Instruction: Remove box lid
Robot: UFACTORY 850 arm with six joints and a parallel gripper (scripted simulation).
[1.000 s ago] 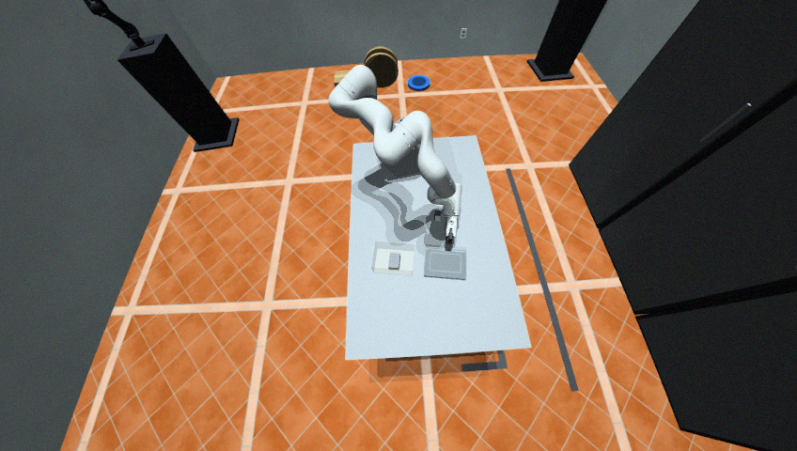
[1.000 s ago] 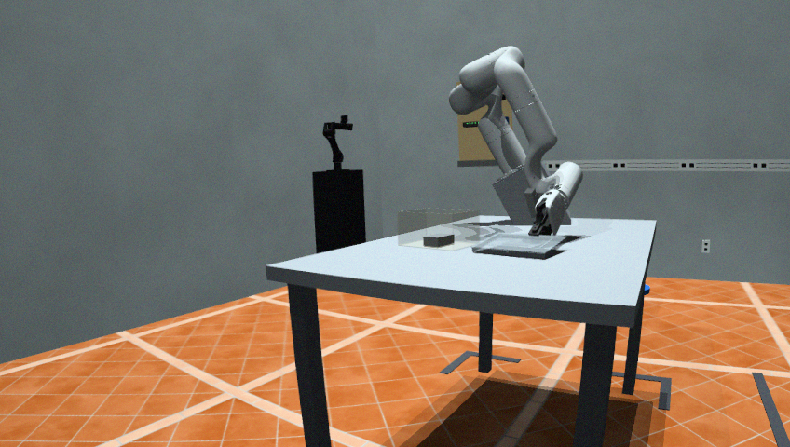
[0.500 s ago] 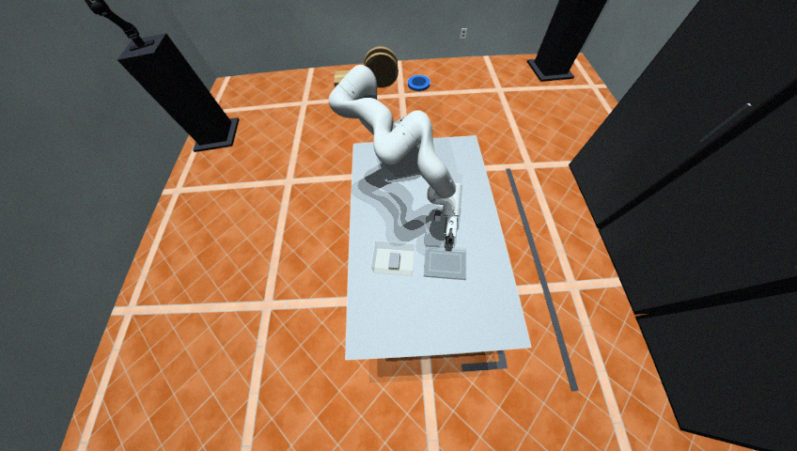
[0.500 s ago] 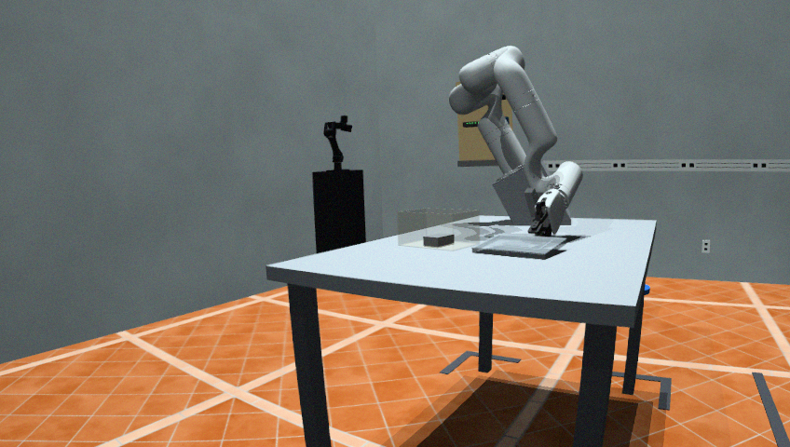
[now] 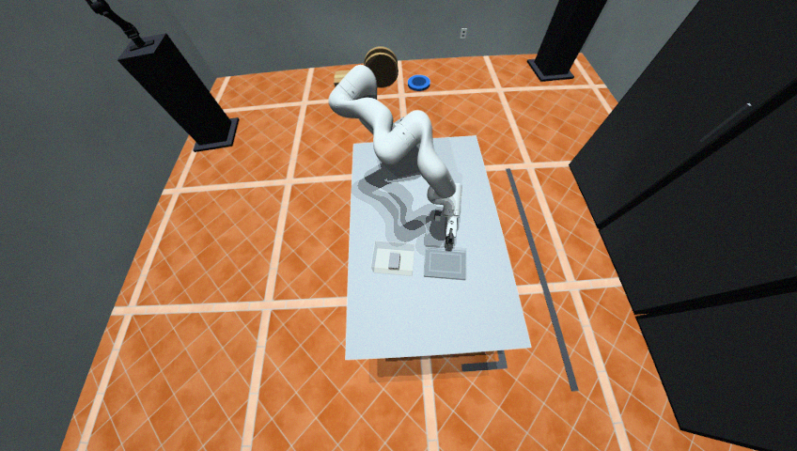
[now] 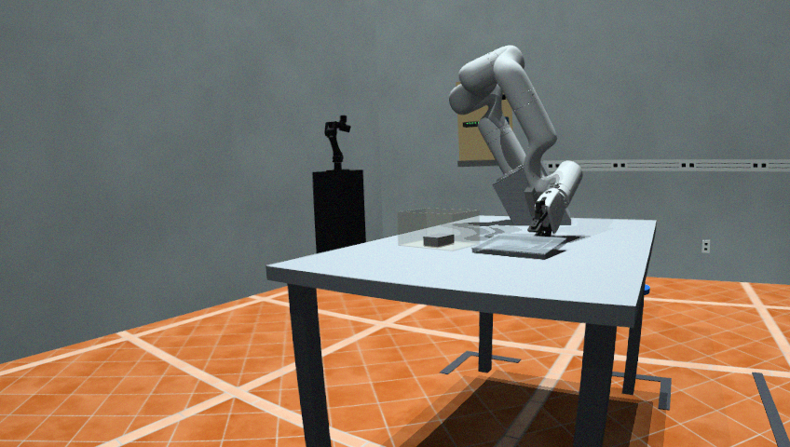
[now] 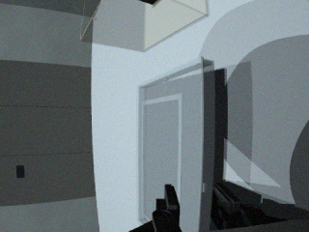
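The lid lies 70 mm ahead of my hand, 30 mm to the right of it and 20 mm below it. Round my hand: clear box: 280 mm to the right, 20 mm ahead, 10 mm above.
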